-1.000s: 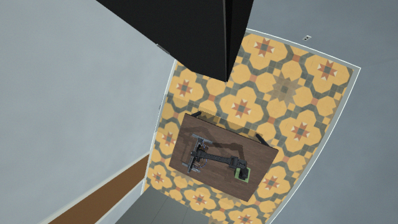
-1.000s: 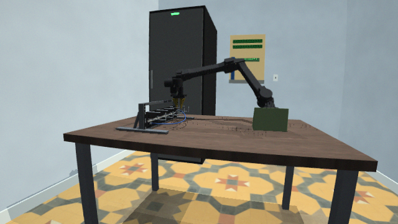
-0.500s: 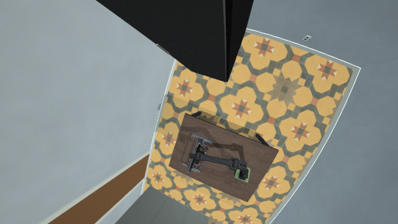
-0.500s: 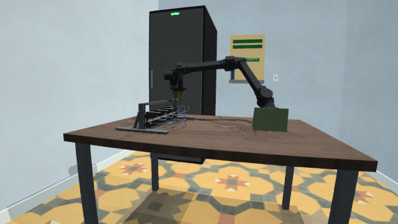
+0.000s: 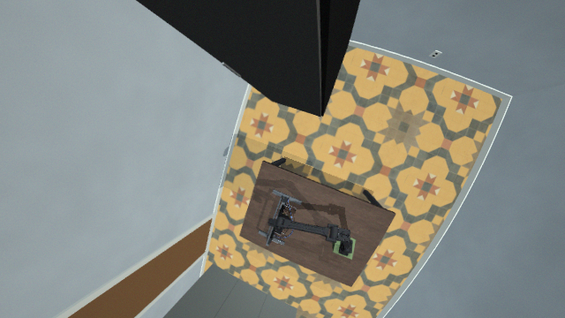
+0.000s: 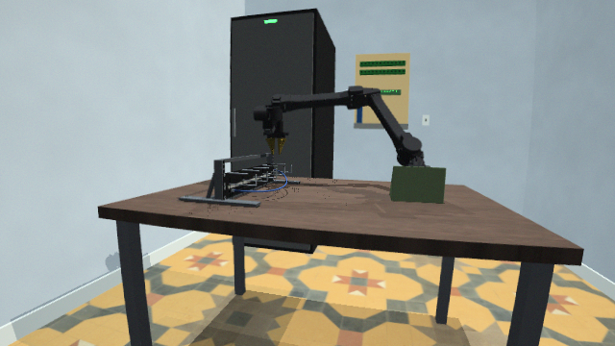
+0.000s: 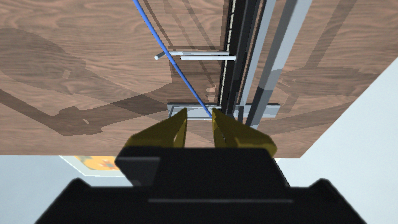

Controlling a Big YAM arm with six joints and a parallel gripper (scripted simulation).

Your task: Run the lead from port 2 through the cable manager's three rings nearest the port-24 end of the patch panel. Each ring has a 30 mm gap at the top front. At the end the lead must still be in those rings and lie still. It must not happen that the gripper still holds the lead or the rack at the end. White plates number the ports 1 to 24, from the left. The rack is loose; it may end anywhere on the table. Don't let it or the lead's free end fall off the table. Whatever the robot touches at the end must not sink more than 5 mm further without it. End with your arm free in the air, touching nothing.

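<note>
The rack is 15 cm to the left of my hand, 8 cm below it and 7 cm ahead of it.
</note>
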